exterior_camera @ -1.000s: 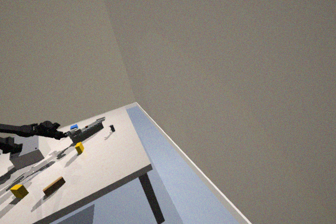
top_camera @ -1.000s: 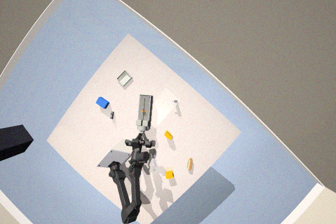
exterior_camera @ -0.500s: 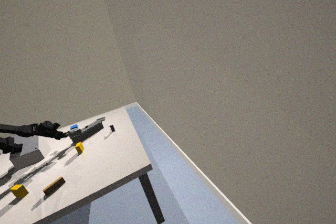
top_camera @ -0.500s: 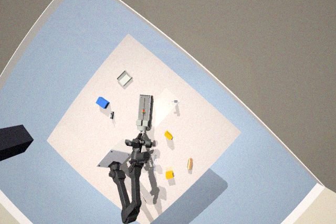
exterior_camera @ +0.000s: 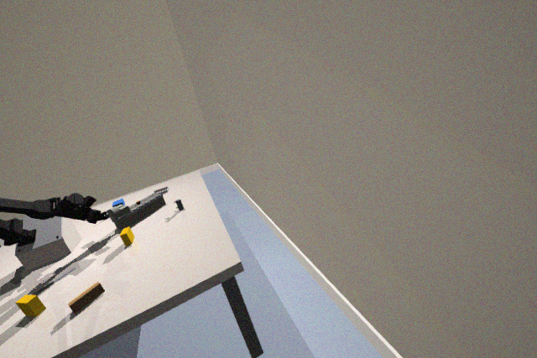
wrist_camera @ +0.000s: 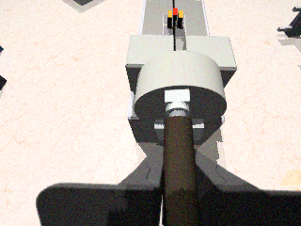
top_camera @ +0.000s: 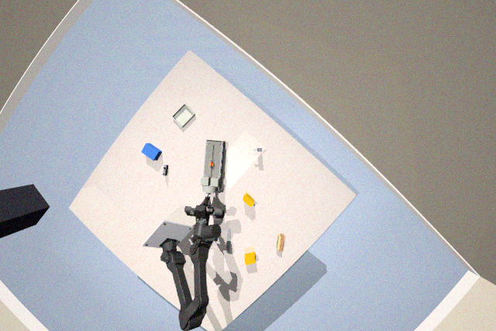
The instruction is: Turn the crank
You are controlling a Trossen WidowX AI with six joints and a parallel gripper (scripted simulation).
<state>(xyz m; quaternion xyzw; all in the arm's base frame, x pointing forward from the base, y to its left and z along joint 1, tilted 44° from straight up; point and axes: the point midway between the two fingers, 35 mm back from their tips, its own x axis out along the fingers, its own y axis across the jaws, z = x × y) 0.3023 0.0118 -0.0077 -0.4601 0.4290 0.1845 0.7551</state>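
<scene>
Right now my gripper tip is 20 mm below the crank. The rest, counted from my gripper tip: blue block: 90 mm behind, 400 mm to the left, 70 mm below; dark brown crank handle: 10 mm behind, 10 mm to the right, 30 mm above; red pointer: 130 mm ahead, 110 mm to the left, 10 mm below.
</scene>
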